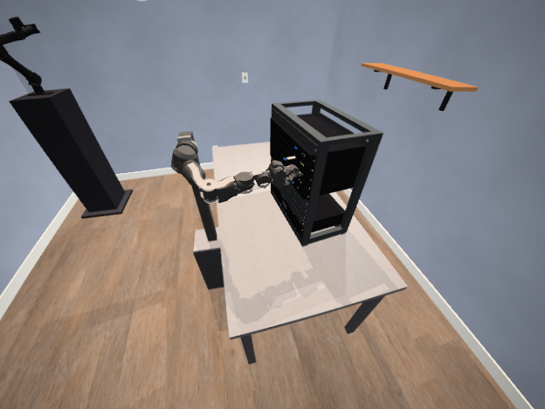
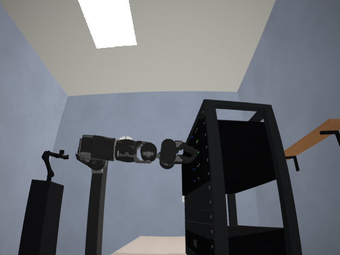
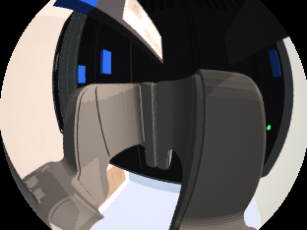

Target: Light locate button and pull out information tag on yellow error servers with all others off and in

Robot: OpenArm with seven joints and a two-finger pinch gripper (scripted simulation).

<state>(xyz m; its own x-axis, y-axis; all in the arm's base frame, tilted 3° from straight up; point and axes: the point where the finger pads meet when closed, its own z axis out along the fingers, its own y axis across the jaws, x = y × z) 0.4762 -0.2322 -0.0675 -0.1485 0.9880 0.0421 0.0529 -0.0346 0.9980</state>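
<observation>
Now: hand 4 cm below the locate button and 1 cm short of it. Also, from my hand: information tag (5 cm to the left, 4 cm above, 1 cm behind).
</observation>
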